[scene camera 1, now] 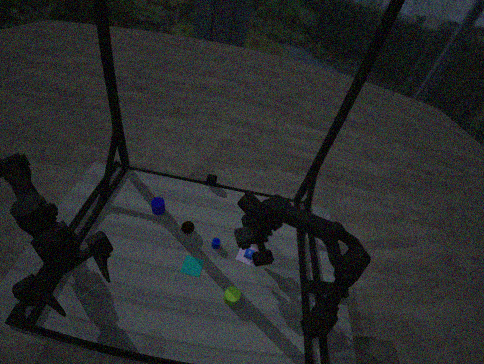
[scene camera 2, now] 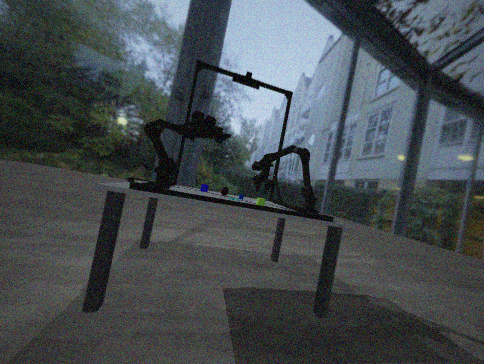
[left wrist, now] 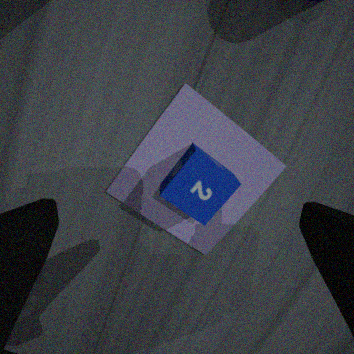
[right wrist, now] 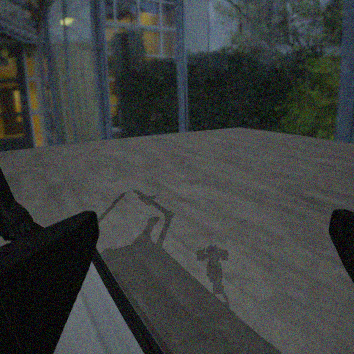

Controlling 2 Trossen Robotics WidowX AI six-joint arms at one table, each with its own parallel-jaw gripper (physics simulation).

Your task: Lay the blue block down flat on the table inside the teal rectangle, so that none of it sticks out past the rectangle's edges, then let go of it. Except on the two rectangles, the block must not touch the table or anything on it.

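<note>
The blue block, marked with a 2 on top, rests on the lavender rectangle. The teal rectangle lies to the left of it in scene camera 1, with no block on it. My left gripper is open and empty above the block. In the left wrist view the block shows between the two widely spaced fingertips, slightly above the line joining them. My right gripper is open and empty, high up at the left of scene camera 1, away from both rectangles.
A small blue cylinder stands between the rectangles. A lime cylinder is nearer the front in scene camera 1. A dark brown ball and a larger blue cylinder are farther back. Dark frame posts rise at the sides.
</note>
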